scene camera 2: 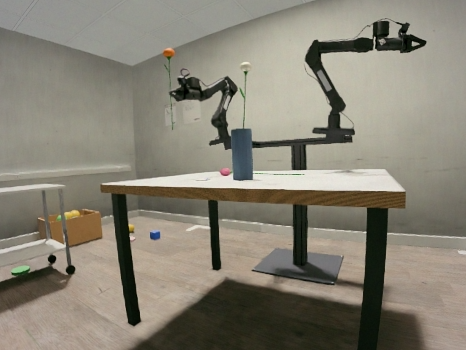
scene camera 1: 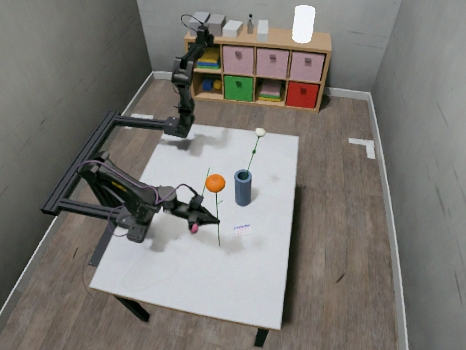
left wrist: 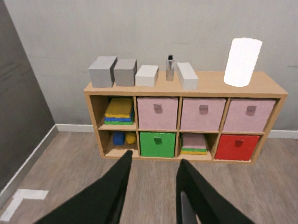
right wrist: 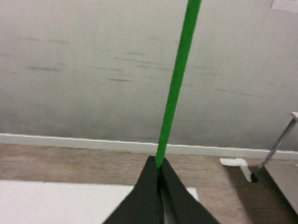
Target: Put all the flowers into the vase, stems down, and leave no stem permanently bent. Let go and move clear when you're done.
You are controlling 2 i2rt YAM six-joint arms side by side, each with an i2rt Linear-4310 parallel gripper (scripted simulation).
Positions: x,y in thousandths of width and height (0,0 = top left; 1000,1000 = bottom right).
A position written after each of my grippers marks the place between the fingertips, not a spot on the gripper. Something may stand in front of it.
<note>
I see my left gripper (left wrist: 522,725), my right gripper (right wrist: 522,734) and a blue vase (scene camera 2: 518,399).
The left wrist view misses the blue vase: it is out of frame. The right wrist view misses the blue vase: it is out of frame.
</note>
